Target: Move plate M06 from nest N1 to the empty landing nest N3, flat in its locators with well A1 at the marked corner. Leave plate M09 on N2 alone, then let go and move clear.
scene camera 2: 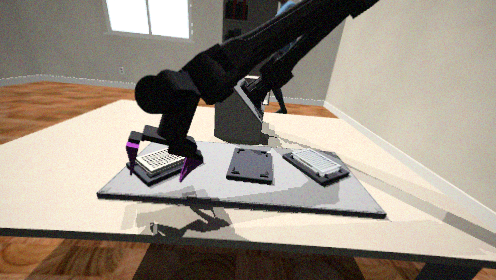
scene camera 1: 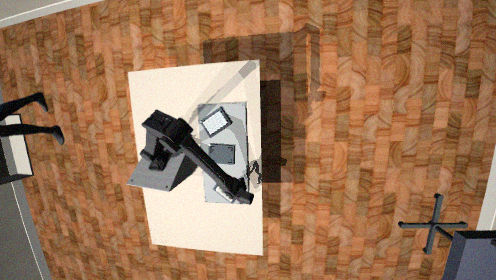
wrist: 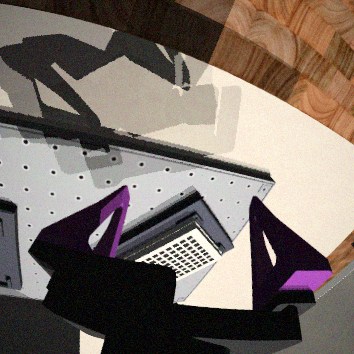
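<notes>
My gripper [scene camera 2: 156, 177] [wrist: 188, 196] is open and empty, low over a cream plate with dark wells [scene camera 1: 221, 193] [scene camera 2: 159, 161] [wrist: 187, 255], apparently M06. Its purple fingers stand on either side of the plate; in the wrist view the left finger is nearer to it. The plate sits in its dark, angled nest [scene camera 2: 145, 177] [wrist: 216, 225], apparently N1, partly hidden by the gripper. The empty nest N3 [scene camera 1: 222, 154] [scene camera 2: 251, 165] [wrist: 9, 245] has corner locators. A pale plate [scene camera 1: 215, 122] [scene camera 2: 316, 161], apparently M09, sits in the other angled nest [scene camera 2: 336, 176]. Labels and the A1 mark are unreadable.
The nests stand on a grey perforated board [scene camera 1: 240, 112] [scene camera 2: 300, 200] [wrist: 155, 175] on a cream table [scene camera 1: 200, 225] [scene camera 2: 65, 165] [wrist: 300, 165]. The arm's base [scene camera 2: 235, 120] stands behind the board. The arm's shadow falls across the board's front edge.
</notes>
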